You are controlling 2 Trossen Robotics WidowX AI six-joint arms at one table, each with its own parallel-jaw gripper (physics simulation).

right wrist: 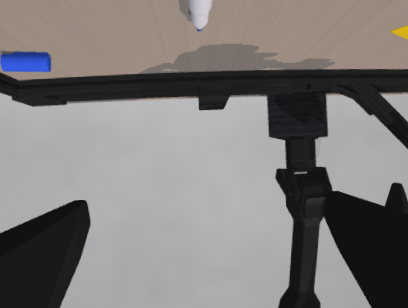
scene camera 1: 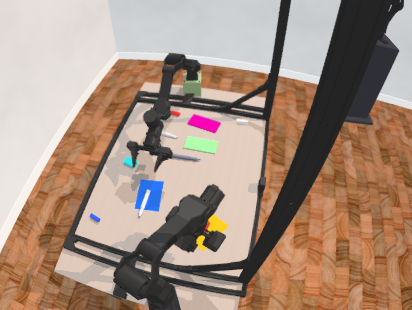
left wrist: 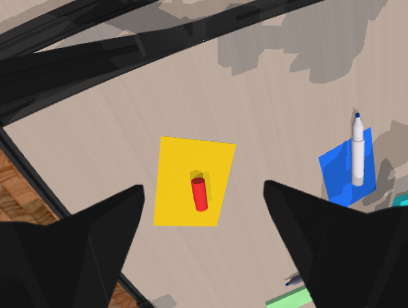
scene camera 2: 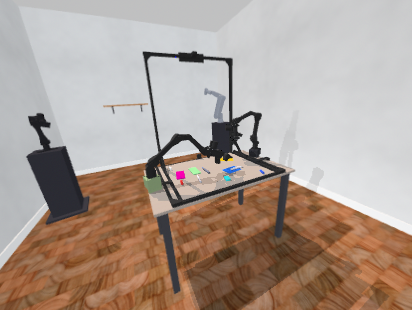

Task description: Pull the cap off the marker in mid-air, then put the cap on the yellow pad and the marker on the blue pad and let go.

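Note:
A white marker with a bare blue tip lies uncapped on the blue pad, its tip end sticking out past the pad's edge. A red cap lies on the yellow pad. My left gripper is open and empty above the yellow pad; its arm partly hides that pad in scene camera 1. My right gripper is open wide and empty, raised above the table and apart from the marker.
A blue cap lies at the lower left. A cyan block, a dark pen, a green pad, a magenta pad, another white marker and a red piece lie around the right arm. A black frame borders the table.

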